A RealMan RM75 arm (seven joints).
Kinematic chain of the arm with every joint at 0, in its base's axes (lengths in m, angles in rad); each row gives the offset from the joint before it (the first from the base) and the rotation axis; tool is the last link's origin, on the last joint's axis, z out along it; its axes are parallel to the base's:
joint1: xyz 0 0 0.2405 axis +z
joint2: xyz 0 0 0 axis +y
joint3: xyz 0 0 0.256 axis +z
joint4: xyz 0 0 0 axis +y
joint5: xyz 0 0 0.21 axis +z
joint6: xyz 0 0 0 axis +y
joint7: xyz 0 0 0.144 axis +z
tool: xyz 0 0 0
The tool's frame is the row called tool.
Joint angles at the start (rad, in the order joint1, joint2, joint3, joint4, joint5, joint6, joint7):
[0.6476 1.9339 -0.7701 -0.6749 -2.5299 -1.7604 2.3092]
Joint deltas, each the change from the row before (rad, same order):
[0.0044 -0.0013 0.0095 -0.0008 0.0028 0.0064 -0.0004]
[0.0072 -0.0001 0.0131 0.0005 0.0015 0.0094 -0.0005]
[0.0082 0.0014 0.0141 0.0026 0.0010 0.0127 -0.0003]
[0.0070 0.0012 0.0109 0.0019 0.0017 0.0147 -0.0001]
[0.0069 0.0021 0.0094 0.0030 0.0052 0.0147 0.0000]
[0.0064 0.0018 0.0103 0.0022 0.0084 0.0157 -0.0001]
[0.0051 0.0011 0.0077 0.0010 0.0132 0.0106 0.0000]
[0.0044 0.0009 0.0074 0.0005 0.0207 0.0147 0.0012]
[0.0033 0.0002 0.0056 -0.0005 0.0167 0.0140 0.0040]
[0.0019 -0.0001 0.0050 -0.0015 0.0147 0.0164 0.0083]
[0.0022 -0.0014 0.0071 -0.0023 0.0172 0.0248 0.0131]
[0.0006 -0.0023 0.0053 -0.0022 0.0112 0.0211 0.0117]
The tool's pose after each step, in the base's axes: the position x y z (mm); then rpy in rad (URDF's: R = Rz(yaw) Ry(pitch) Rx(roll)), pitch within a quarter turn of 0, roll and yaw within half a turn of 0. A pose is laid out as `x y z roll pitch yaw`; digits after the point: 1 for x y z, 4 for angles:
293.7 320.0 37.6 -3.1033 -0.0930 -1.2233
291.8 323.9 38.5 -3.1013 -0.0741 -1.2197
289.8 328.1 38.4 -3.0997 -0.0539 -1.2168
288.2 332.2 38.4 -3.0955 -0.0344 -1.2138
286.1 336.2 37.7 -3.0947 -0.0145 -1.2105
283.7 340.5 37.4 -3.0949 0.0097 -1.2072
280.9 344.2 37.4 -3.0998 0.0325 -1.2034
277.6 348.8 37.7 -3.1061 0.0636 -1.2003
275.2 352.9 38.4 -3.1087 0.0905 -1.2008
273.6 356.9 39.4 -3.1077 0.1178 -1.2064
272.3 362.5 41.7 -3.1024 0.1555 -1.2167
272.2 366.8 44.3 -3.0950 0.1852 -1.2270

